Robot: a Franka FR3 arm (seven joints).
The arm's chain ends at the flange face. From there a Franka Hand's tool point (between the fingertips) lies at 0.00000 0.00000 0.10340 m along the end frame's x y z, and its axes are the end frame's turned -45 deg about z.
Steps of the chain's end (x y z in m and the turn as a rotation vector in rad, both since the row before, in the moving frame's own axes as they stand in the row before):
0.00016, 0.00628, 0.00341, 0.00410, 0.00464, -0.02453
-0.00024, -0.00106, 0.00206, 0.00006, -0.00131, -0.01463
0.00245, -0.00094, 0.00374, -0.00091, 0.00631, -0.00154
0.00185, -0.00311, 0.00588, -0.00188, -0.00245, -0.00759
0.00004, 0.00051, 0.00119, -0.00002, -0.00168, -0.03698
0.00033, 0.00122, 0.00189, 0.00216, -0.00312, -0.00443
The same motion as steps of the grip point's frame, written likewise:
-0.00369, 0.00459, 0.00341, -0.00038, 0.00618, -0.02453
0.00049, -0.00102, 0.00206, 0.00097, -0.00088, -0.01463
0.00279, 0.00160, 0.00374, -0.00511, 0.00382, -0.00154
0.00319, -0.00093, 0.00588, 0.00040, -0.00306, -0.00759
-0.00046, 0.00027, 0.00119, 0.00117, -0.00120, -0.03698
-0.00070, 0.00071, 0.00189, 0.00373, -0.00068, -0.00443

